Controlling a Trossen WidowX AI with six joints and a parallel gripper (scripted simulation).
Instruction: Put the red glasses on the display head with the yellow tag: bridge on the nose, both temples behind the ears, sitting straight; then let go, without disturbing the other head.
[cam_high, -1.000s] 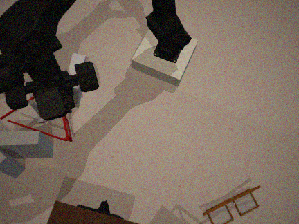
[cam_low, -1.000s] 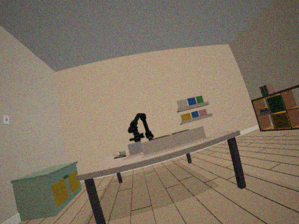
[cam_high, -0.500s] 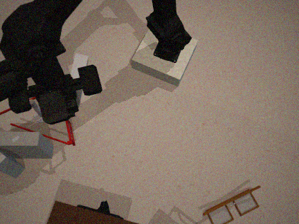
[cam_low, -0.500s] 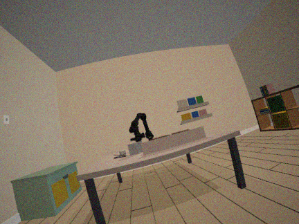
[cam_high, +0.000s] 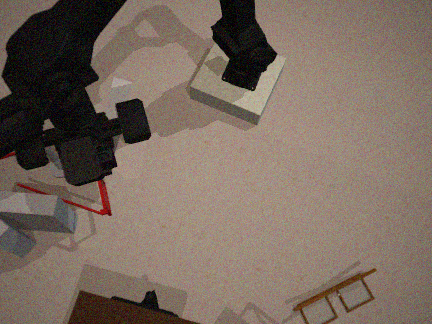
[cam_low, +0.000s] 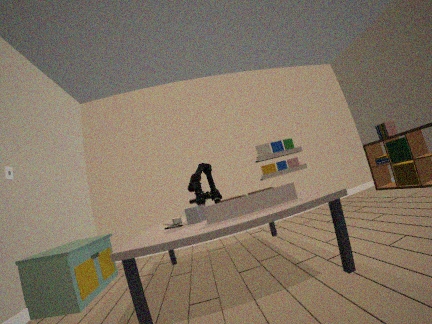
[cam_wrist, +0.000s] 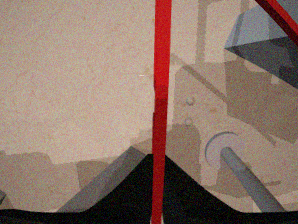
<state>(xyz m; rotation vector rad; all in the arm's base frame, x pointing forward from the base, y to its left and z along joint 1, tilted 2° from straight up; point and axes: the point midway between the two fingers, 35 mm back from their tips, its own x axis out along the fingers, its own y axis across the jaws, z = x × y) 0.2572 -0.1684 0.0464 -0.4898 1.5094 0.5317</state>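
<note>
Now: gripper tip 70 mm to the left of the small peg, 40 mm above it and 20 mm short of it.
</note>
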